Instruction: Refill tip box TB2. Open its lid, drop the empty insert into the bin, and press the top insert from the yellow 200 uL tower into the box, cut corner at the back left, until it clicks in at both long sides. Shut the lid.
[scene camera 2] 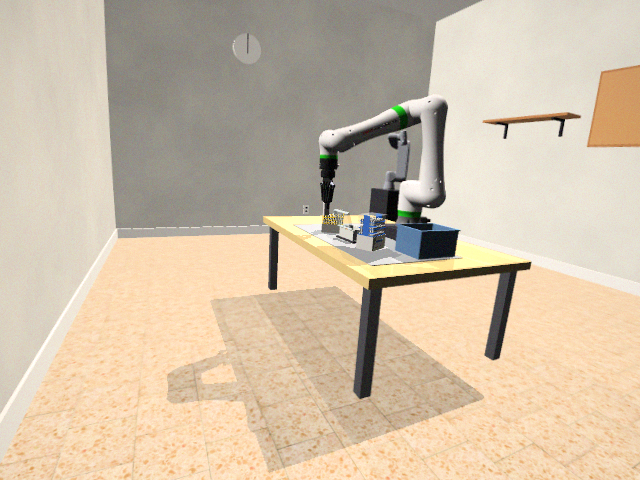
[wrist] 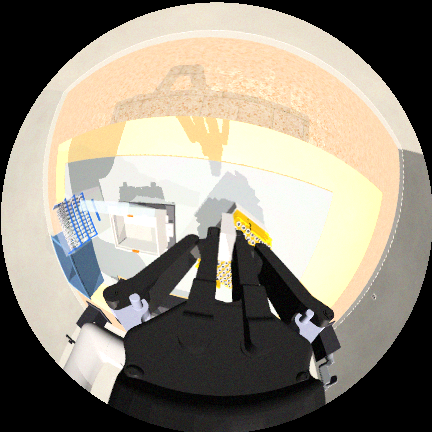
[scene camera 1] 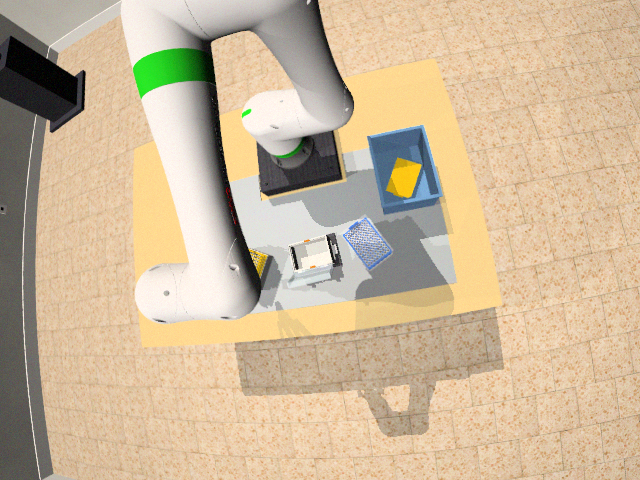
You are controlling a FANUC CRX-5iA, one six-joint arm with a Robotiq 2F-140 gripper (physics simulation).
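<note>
TB2 [scene camera 1: 313, 269] [scene camera 2: 347, 233] [wrist: 161, 231] is a white open-topped box with orange marks on two sides; no yellow insert shows inside it. Its translucent lid [scene camera 1: 310, 279] [wrist: 125, 207] stands open. A yellow insert [scene camera 1: 405, 176] lies tilted in the blue bin [scene camera 1: 410, 203] [scene camera 2: 423, 241] [wrist: 80, 265]. The yellow tower [scene camera 1: 260, 258] [scene camera 2: 332, 221] [wrist: 252, 229] is partly hidden by the arm in scene camera 1 and by the fingers in the wrist view. My gripper [scene camera 2: 326, 207] [wrist: 225, 223] is shut with nothing held, pointing down at the tower; exact contact cannot be told. Scene camera 1 hides it.
A blue tower [scene camera 1: 368, 242] [scene camera 2: 372, 227] [wrist: 77, 220] stands between the box and the bin. The robot's dark base plate [scene camera 1: 299, 178] is at the back of the table [scene camera 1: 408, 93]. The arm's elbow and forearm hang over the table's left part.
</note>
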